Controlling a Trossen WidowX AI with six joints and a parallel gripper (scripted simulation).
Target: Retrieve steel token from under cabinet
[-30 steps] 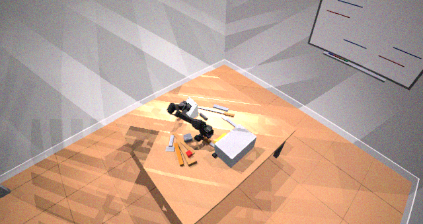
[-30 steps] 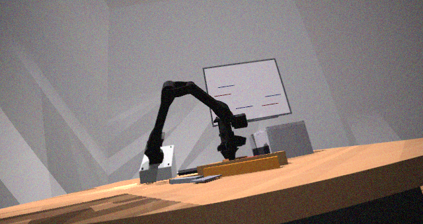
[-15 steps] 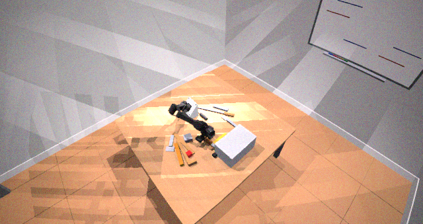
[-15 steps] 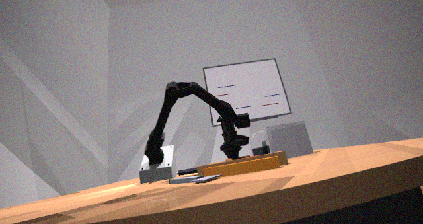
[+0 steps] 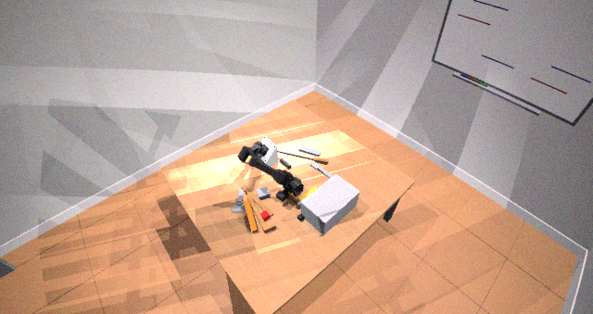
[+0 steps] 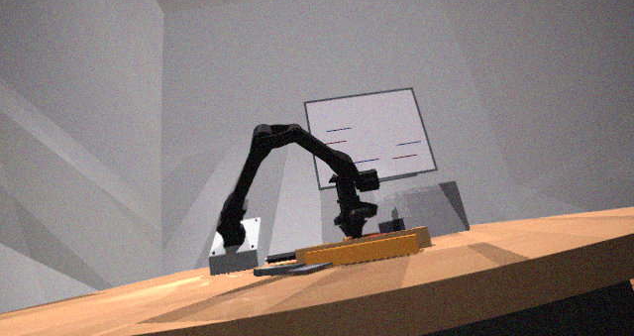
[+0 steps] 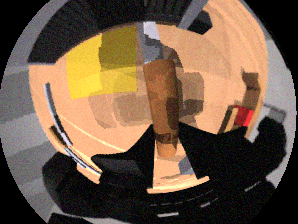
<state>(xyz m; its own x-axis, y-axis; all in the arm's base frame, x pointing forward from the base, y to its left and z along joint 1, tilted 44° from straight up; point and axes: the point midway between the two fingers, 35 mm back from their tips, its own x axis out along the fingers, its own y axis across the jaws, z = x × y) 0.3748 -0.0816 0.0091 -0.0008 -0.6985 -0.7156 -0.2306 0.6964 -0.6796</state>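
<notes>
My gripper tip is now 120 mm past the grey block, 120 mm to the left of it and 10 mm below it. Round my gripper tip: orange bar: 30 mm behind, 270 mm to the right; then thin wooden stick: 110 mm behind, 180 mm to the right, 10 mm below; then red block: 30 mm ahead, 200 mm to the right, 10 mm above.
</notes>
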